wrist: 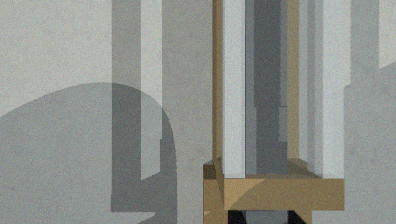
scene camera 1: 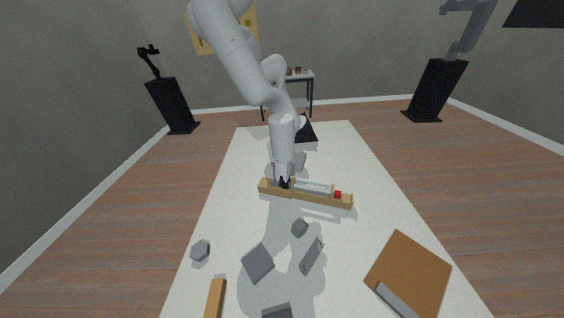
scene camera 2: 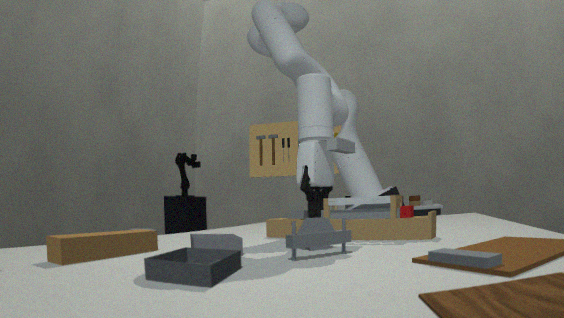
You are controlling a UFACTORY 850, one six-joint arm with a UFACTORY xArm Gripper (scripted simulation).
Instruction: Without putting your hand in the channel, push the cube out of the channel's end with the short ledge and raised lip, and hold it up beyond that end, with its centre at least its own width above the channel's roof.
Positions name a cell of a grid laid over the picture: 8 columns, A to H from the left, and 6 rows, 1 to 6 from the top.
Labels:
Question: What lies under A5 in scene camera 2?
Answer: A long wooden block.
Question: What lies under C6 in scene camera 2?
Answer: A grey tray.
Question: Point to a see-through roof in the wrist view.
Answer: F3

